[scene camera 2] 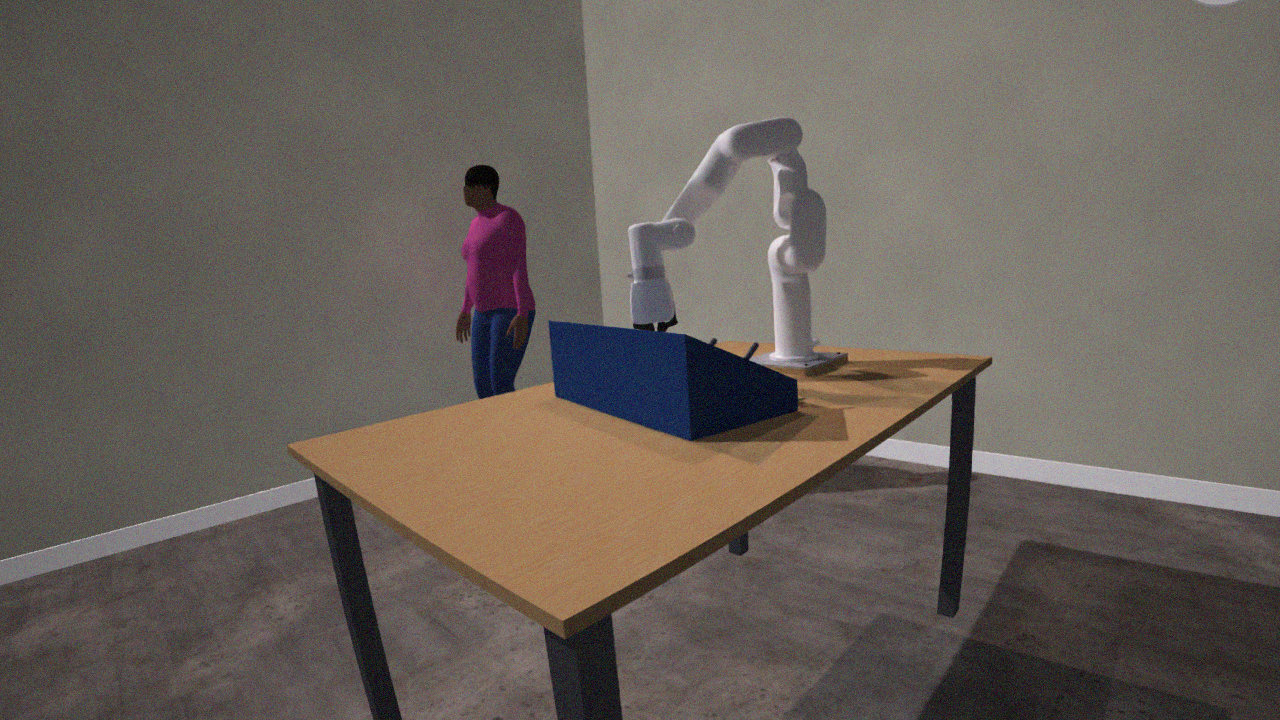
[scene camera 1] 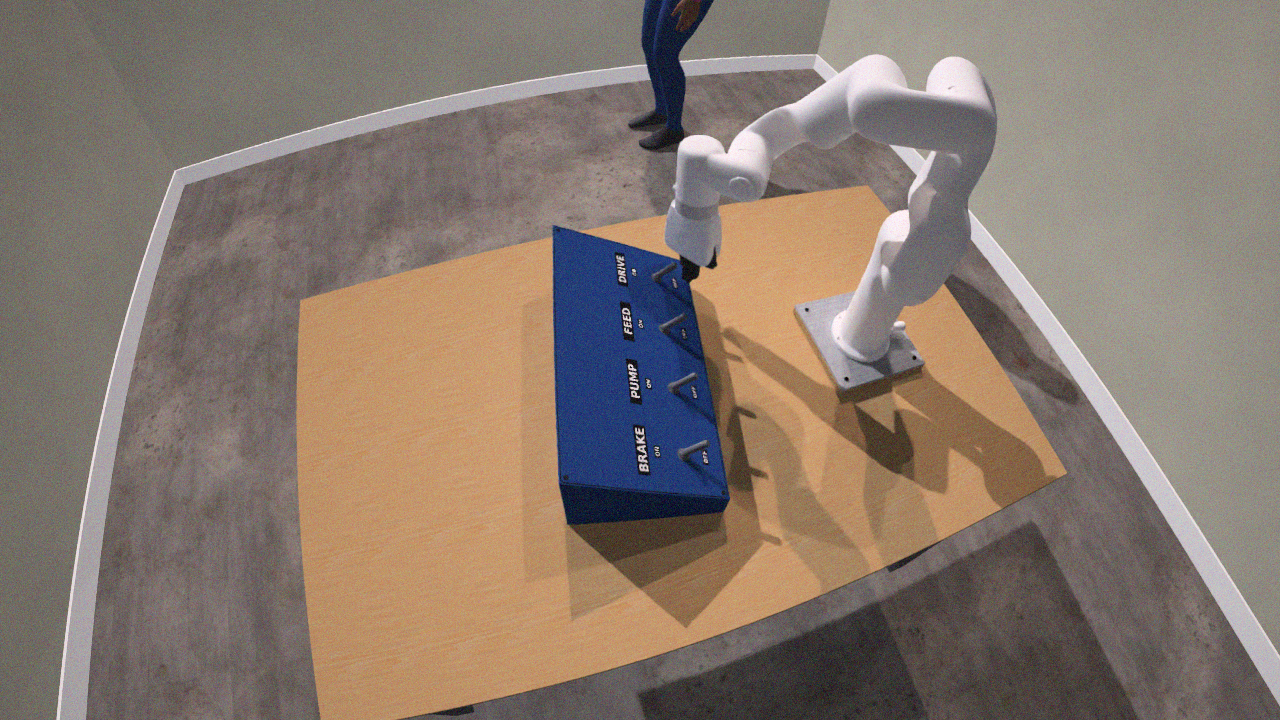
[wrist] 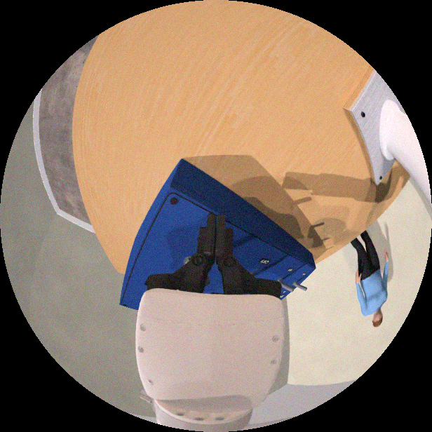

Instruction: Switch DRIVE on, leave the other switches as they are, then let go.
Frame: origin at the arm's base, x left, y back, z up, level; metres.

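Seen in the pictures: gripper, fingertip midpoint: (scene camera 1: pixel 690 277); arm's base at its link origin: (scene camera 2: pixel 794 357) (scene camera 1: pixel 860 336).
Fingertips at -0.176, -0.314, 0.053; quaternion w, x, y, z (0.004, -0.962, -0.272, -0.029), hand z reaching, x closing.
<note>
Pixels of each thing's top centre, then the offset from my fingertips to it, as dx, dy, dz. Level surfaces: height alone.
- DRIVE lever at its top centre: (scene camera 1: pixel 666 263) +0.004, -0.052, +0.055
- FEED lever at its top centre: (scene camera 1: pixel 676 315) +0.123, -0.072, +0.055
- PUMP lever at its top centre: (scene camera 1: pixel 686 374) +0.241, -0.092, +0.055
- BRAKE lever at its top centre: (scene camera 1: pixel 697 442) (scene camera 2: pixel 750 343) +0.360, -0.111, +0.055
- wooden table at its surface level: dz -0.074
The blue sloped panel (scene camera 1: pixel 586 376) (scene camera 2: pixel 617 376) (wrist: pixel 150 250) carries a row of four grey lever switches. The DRIVE lever (scene camera 1: pixel 664 273) is at the far end and leans toward its OFF label. The FEED lever (scene camera 1: pixel 672 323), PUMP lever (scene camera 1: pixel 682 384) and BRAKE lever (scene camera 1: pixel 693 450) also lean to the OFF side. My gripper (scene camera 1: pixel 690 274) (scene camera 2: pixel 656 327) (wrist: pixel 216 222) is shut and empty, its black fingertips at the panel's low edge, close to the DRIVE lever on its OFF side. In the wrist view the fingers hide most of that lever; contact cannot be told.
The panel stands on a wooden table (scene camera 1: pixel 402 447) (scene camera 2: pixel 501 483) (wrist: pixel 200 75). My arm's base plate (scene camera 1: pixel 819 331) (wrist: pixel 367 122) is beyond the panel's low edge. The FEED, PUMP and BRAKE levers stick up along the row. A person (scene camera 1: pixel 664 53) (scene camera 2: pixel 494 259) stands behind the table.
</note>
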